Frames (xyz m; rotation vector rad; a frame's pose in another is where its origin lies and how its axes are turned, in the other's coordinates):
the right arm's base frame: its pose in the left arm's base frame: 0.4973 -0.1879 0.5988 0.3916 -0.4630 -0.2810
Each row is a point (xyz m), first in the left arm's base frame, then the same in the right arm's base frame.
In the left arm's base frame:
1: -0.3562 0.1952 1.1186
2: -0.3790 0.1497 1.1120
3: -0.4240 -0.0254 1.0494
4: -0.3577 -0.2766 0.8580
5: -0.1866 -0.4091 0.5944
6: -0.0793 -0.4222 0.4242
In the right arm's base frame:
1: -0.6706 0.4137 0.7243
2: -0.6768 0.3665 0.7435
3: -0.6781 0.1766 0.7663
4: -0.6058 -0.1165 0.6523
5: -0.5120 -0.3168 0.3927
6: -0.4793 -0.3823 0.2048

